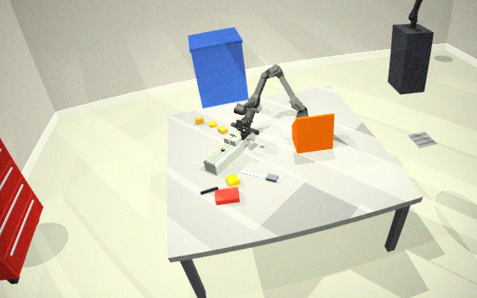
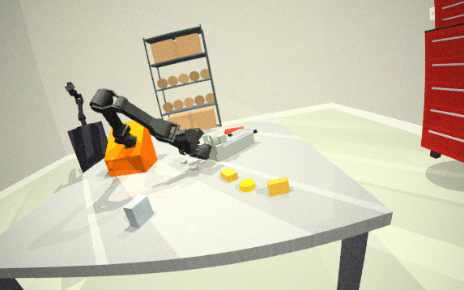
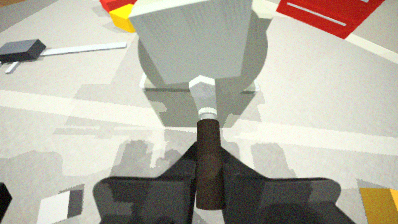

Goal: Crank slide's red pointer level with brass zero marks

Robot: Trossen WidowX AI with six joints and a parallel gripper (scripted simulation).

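The dark brown crank handle lies 3 cm above my gripper tip, 1 cm to the right of it and 1 cm behind it. Also, from my gripper tip: yellow block (33 cm to the left, 7 cm ahead, 1 cm below); grey cube (40 cm to the right, 15 cm behind, 1 cm above); red pointer (13 cm to the left, 11 cm ahead, 5 cm above).
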